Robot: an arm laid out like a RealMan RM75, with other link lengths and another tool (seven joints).
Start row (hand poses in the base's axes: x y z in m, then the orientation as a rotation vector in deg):
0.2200 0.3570 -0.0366 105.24 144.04 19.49
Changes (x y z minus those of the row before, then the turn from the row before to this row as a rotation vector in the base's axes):
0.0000 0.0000 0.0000 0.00 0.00 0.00
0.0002 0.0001 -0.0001 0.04 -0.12 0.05
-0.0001 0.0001 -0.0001 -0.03 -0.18 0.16
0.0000 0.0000 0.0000 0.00 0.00 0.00
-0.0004 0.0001 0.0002 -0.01 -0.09 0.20
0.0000 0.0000 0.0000 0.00 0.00 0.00
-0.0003 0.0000 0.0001 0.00 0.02 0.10
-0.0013 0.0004 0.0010 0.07 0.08 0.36
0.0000 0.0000 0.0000 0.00 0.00 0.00
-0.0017 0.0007 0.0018 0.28 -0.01 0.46
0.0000 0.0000 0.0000 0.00 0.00 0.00
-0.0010 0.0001 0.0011 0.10 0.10 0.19
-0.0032 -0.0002 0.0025 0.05 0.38 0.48
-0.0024 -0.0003 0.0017 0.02 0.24 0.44
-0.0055 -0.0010 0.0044 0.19 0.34 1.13
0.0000 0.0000 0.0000 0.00 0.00 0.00
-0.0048 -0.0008 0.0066 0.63 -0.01 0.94
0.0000 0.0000 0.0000 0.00 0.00 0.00
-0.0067 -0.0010 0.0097 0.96 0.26 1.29
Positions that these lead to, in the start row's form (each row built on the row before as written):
0.2200 0.3570 -0.0366 105.24 144.04 19.49
0.2202 0.3571 -0.0367 105.12 144.02 19.64
0.2201 0.3572 -0.0368 104.80 144.05 19.75
0.2201 0.3572 -0.0368 104.80 144.05 19.75
0.2197 0.3573 -0.0366 104.50 144.19 19.82
0.2197 0.3573 -0.0366 104.50 144.19 19.82
0.2194 0.3573 -0.0365 104.39 144.30 19.81
0.2181 0.3577 -0.0355 104.03 144.73 19.84
0.2181 0.3577 -0.0355 104.03 144.73 19.84
0.2164 0.3584 -0.0337 103.57 145.26 20.23
0.2164 0.3584 -0.0337 103.57 145.26 20.23
0.2154 0.3585 -0.0326 103.44 145.54 20.29
0.2122 0.3583 -0.0301 -103.01 -146.13 -20.03
0.2098 0.3580 -0.0284 -102.34 -146.31 -19.81
0.2043 0.3570 -0.0240 -100.67 -146.86 -19.69
0.2043 0.3570 -0.0240 -100.67 -146.86 -19.69
0.1995 0.3562 -0.0174 -99.21 -147.21 -20.44
0.1995 0.3562 -0.0174 -99.21 -147.21 -20.44
0.1928 0.3552 -0.0077 -97.10 -147.41 -21.32

